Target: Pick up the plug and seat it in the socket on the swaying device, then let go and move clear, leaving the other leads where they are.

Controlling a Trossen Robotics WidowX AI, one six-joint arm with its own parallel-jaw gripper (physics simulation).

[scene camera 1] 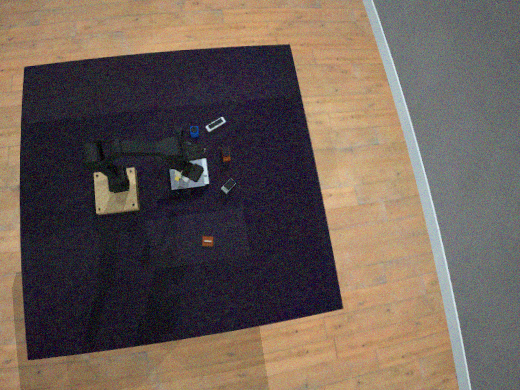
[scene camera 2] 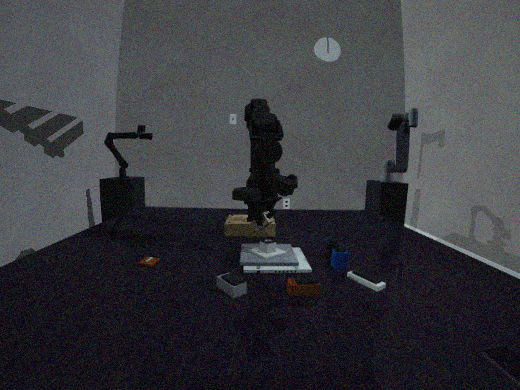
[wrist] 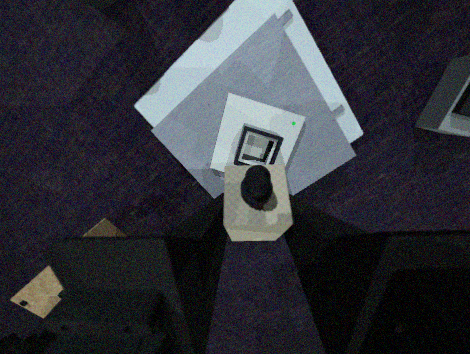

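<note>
The plug (wrist: pixel 257 225) (scene camera 2: pixel 267 218) is a cream block with a black round stub on its upper face. My gripper (wrist: pixel 253 198) (scene camera 2: pixel 261 220) is shut on it and holds it up in the air, tilted in the scene camera 2 view. The socket (wrist: pixel 258 146) (scene camera 2: pixel 267 246) has a dark square rim on a white plate (wrist: pixel 227 120). It sits on the swaying device (wrist: pixel 190 120) (scene camera 2: pixel 250 256) (scene camera 1: pixel 204 165), a grey slab over a white base. In the wrist view the plug overlaps the socket's near edge. The plug is above the device and apart from it.
An orange block (scene camera 2: pixel 304 288) (scene camera 1: pixel 226 155), a grey block (scene camera 2: pixel 231 286) (scene camera 1: pixel 228 186), a white bar (scene camera 2: pixel 366 281) (scene camera 1: pixel 215 124) and a blue block (scene camera 2: pixel 339 259) (scene camera 1: pixel 194 131) stand around the device. A flat orange piece (scene camera 2: pixel 149 261) (scene camera 1: pixel 207 241) lies farther off. The arm stands on a wooden base (scene camera 1: pixel 117 202).
</note>
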